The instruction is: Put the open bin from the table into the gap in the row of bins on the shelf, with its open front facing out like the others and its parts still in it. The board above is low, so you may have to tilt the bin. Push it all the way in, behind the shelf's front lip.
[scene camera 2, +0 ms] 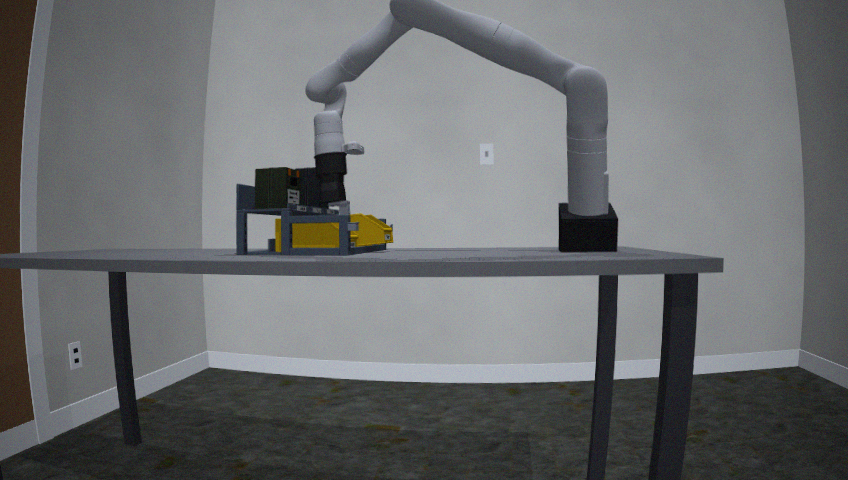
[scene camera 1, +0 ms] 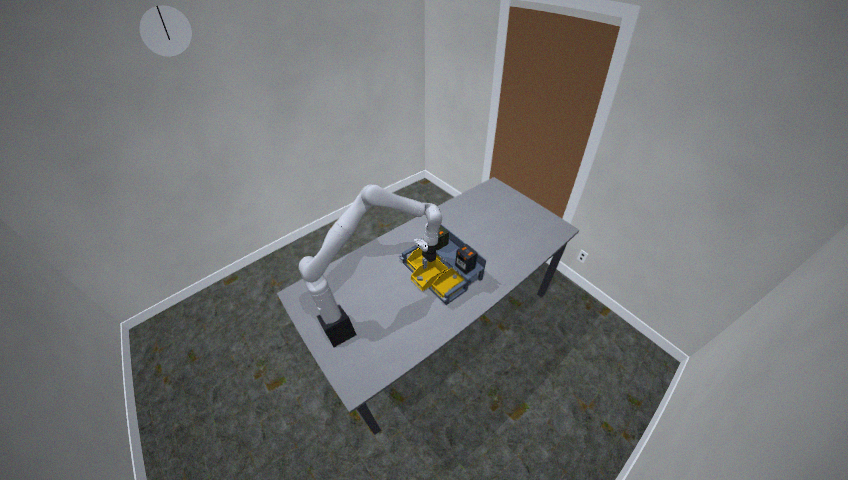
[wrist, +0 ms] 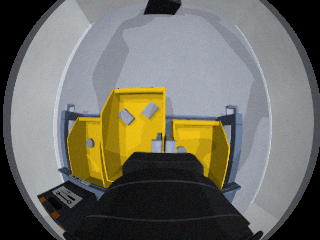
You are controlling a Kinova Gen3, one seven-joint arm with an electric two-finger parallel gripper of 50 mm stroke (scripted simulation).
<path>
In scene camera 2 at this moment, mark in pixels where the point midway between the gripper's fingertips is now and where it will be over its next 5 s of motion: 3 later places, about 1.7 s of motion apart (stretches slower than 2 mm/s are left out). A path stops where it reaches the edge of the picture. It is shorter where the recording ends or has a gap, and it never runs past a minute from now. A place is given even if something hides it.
My gripper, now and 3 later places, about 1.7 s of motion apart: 346,228; 347,208; 346,187; 395,197
</path>
